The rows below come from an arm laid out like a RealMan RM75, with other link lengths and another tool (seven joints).
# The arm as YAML. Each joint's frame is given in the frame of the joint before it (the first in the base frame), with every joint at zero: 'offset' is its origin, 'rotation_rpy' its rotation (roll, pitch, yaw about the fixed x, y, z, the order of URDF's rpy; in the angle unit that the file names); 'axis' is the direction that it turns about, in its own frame. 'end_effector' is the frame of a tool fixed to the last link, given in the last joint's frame.
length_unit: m
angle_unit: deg
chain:
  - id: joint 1
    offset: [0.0, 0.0, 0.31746]
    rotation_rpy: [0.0, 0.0, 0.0]
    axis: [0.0, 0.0, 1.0]
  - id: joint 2
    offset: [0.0, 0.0, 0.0]
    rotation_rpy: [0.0, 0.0, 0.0]
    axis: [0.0, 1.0, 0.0]
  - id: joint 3
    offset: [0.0, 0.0, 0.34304]
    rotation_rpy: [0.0, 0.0, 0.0]
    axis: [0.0, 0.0, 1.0]
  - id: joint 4
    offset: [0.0, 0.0, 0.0]
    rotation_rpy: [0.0, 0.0, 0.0]
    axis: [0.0, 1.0, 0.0]
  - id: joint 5
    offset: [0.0, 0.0, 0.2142]
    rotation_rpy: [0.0, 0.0, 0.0]
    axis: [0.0, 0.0, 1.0]
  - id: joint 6
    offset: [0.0, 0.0, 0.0]
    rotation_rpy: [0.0, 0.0, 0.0]
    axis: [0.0, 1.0, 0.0]
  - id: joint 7
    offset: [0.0, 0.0, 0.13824]
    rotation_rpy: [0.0, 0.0, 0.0]
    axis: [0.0, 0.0, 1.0]
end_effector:
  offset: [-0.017, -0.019, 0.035]
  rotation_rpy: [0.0, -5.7, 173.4]
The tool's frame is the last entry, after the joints.
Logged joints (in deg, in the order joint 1, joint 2, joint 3, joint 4, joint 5, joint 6, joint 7), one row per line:
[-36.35 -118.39 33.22 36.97 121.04 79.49 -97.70]
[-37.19 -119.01 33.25 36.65 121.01 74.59 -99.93]
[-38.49 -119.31 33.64 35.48 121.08 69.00 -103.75]
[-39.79 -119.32 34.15 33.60 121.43 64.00 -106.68]
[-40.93 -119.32 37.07 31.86 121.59 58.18 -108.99]
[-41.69 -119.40 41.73 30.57 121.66 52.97 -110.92]
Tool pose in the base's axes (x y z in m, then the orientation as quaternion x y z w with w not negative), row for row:
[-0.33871 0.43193 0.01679 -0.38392 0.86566 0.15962 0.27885]
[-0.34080 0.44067 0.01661 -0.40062 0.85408 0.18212 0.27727]
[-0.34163 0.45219 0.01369 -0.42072 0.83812 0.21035 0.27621]
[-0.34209 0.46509 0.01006 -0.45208 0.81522 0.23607 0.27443]
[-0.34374 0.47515 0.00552 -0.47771 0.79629 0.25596 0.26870]
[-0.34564 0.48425 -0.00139 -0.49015 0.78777 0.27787 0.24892]
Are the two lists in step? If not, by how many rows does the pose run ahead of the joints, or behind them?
The pose runs 1 row behind the joints: the pose in row i belongs to the joints in row i - 1.
